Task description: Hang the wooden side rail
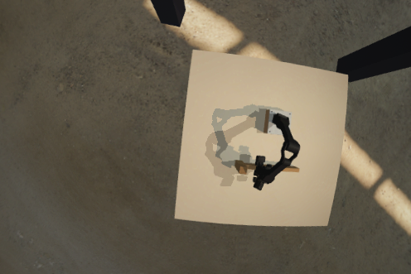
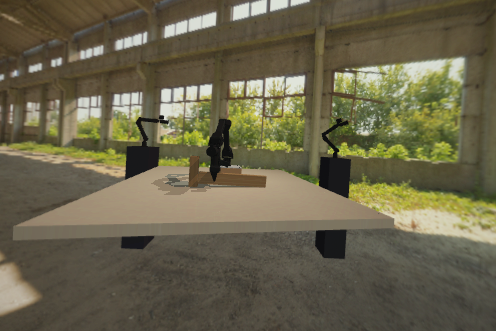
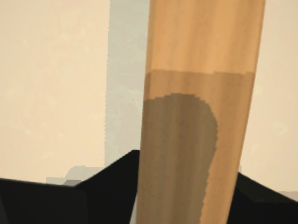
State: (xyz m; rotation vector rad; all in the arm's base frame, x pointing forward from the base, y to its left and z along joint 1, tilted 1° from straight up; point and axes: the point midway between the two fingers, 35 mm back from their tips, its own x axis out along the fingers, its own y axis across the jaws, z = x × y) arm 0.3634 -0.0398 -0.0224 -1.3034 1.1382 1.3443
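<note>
My gripper tip is 120 mm to the left of the headboard post, 50 mm below it and 20 mm short of it.
</note>
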